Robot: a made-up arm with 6 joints. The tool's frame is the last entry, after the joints.
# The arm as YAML. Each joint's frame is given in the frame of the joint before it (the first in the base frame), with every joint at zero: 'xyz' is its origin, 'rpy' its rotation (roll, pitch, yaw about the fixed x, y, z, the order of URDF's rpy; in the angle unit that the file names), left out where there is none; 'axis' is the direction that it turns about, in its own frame. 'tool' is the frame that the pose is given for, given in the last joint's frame.
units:
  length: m
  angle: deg
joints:
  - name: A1
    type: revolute
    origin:
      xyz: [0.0, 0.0, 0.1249]
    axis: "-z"
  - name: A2
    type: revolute
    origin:
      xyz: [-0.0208, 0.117, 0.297]
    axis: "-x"
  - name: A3
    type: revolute
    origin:
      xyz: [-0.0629, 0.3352, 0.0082]
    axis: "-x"
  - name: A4
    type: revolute
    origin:
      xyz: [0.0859, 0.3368, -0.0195]
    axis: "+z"
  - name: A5
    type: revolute
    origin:
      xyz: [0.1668, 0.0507, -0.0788]
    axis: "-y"
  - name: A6
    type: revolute
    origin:
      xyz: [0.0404, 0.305, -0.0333]
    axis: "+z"
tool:
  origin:
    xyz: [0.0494, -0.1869, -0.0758]
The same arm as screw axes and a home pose.
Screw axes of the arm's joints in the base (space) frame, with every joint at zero. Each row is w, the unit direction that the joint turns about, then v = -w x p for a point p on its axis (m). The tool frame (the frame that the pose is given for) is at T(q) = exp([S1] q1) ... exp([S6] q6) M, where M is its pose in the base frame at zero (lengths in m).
S1: w 0 0 -1 v 0 0 0
S2: w -1 0 0 v 0 -0.4219 0.117
S3: w -1 0 0 v 0 -0.4301 0.4522
S4: w 0 0 1 v 0.789 -0.0022 0
S5: w 0 -1 0 v 0.3318 0 -0.169
S6: w 0 0 1 v 1.1447 -0.2094 0
M: xyz 0.2588 0.9578 0.2227 (m) quaternion w x y z 1 0 0 0

